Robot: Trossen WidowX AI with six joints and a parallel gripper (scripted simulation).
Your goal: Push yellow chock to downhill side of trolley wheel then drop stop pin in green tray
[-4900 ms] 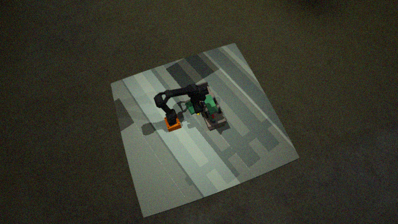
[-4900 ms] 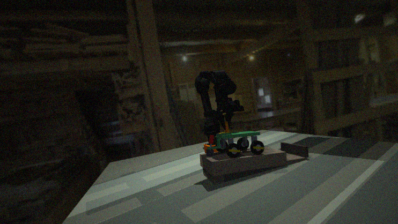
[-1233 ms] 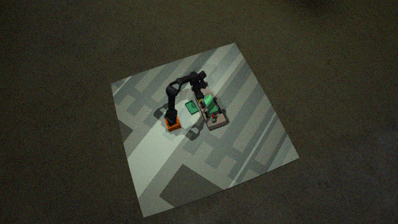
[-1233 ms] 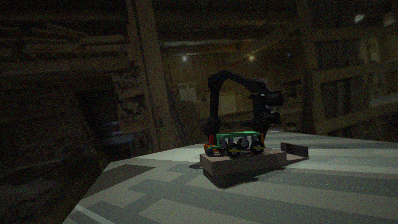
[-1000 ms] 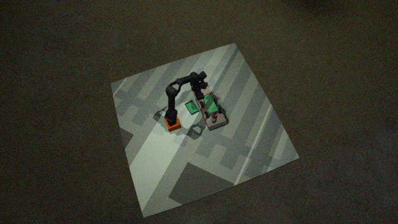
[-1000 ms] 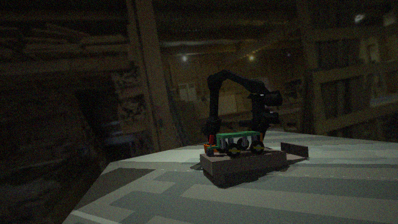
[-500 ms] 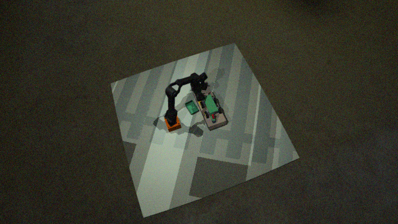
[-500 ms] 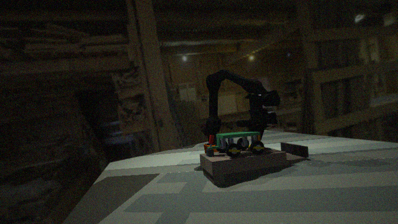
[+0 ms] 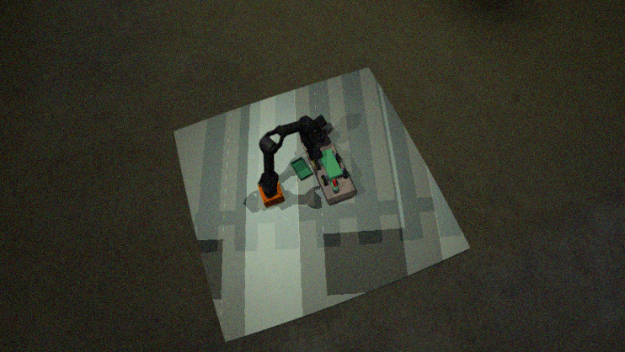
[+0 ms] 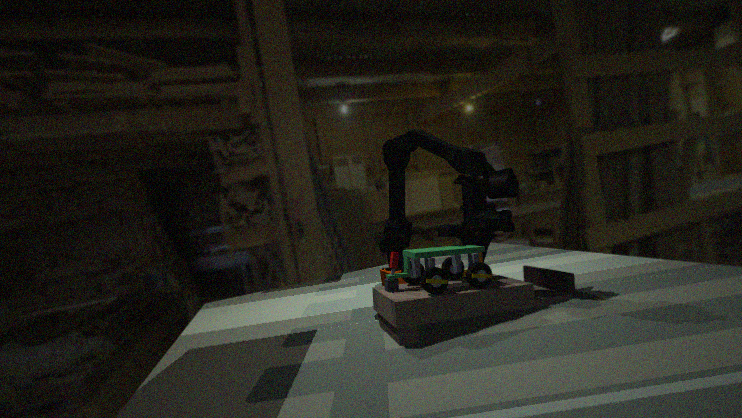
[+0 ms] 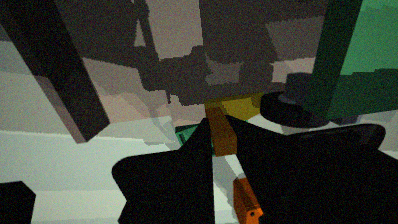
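Now: the yellow chock 2 cm to the right of my gripper tip and 1 cm below it. From my gripper tip the other things lie so: green tray: 8 cm behind, 1 cm to the right, 10 cm below; ramp: 4 cm ahead, 13 cm to the right, 4 cm below; trolley: 4 cm ahead, 13 cm to the right, 2 cm above.
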